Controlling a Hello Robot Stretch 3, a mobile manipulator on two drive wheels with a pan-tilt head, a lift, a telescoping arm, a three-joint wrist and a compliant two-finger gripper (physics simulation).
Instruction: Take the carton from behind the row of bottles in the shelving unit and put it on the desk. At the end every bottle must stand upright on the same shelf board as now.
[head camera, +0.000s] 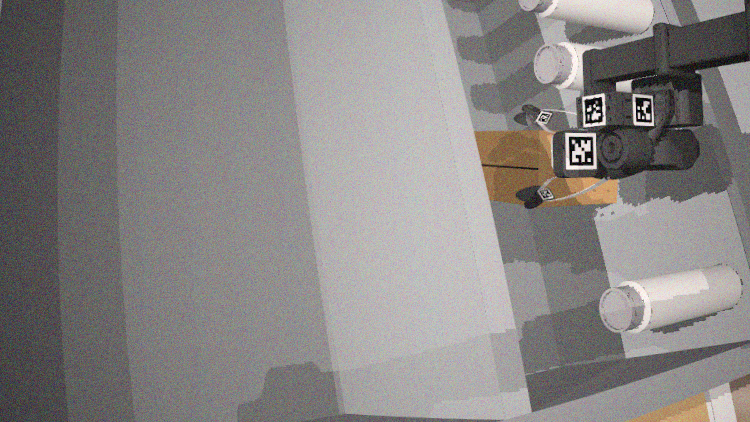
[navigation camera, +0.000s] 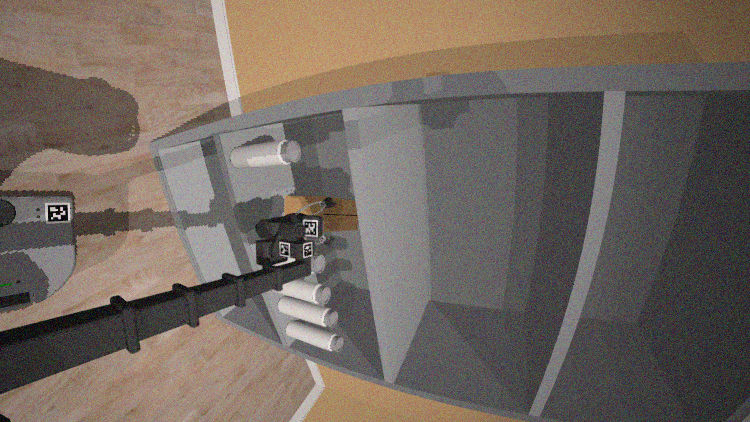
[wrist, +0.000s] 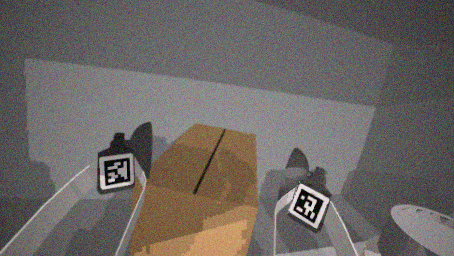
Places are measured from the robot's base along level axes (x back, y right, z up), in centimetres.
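Pixels of known places: gripper, fingertip midpoint: (head camera: 520, 157) (navigation camera: 332, 220) (wrist: 219, 154).
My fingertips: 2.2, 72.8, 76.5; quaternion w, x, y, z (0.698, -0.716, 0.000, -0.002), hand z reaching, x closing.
Ahead of a thing's pixels: the offset from my fingertips to its top centre, as dx, dy, dz. Level surfaces: height alone.
An orange-brown carton @(-0.9, +14.4, -5.1) (head camera: 503, 183) (navigation camera: 343, 223) (wrist: 220, 220) with a dark line along its top stands in the bottle compartment of the grey shelving unit (navigation camera: 367, 99). My gripper (head camera: 528, 156) (navigation camera: 326, 220) (wrist: 219, 154) is open wide and empty. In the wrist view its left finger is by the carton's left edge and its right finger is beyond the right edge with a gap; their depth beside it is unclear. White bottles stand in a row: one bottle @(-19.2, -19.2, +0.4) (head camera: 687, 296) (navigation camera: 262, 153) is apart on one side, several @(+33.8, +0.2, +0.4) (navigation camera: 306, 310) on the other. The desk is not identifiable.
A bottle @(+12.6, -7.0, +0.4) (head camera: 558, 62) (navigation camera: 318, 263) is close beside the gripper, partly hidden by the arm (head camera: 702, 44) (navigation camera: 157, 314). Part of a bottle (wrist: 425, 225) shows at lower right in the wrist view. A light grey board @(dz +22.6) (head camera: 393, 209) (navigation camera: 398, 209) borders the compartment. An orange wall (navigation camera: 419, 31) is behind.
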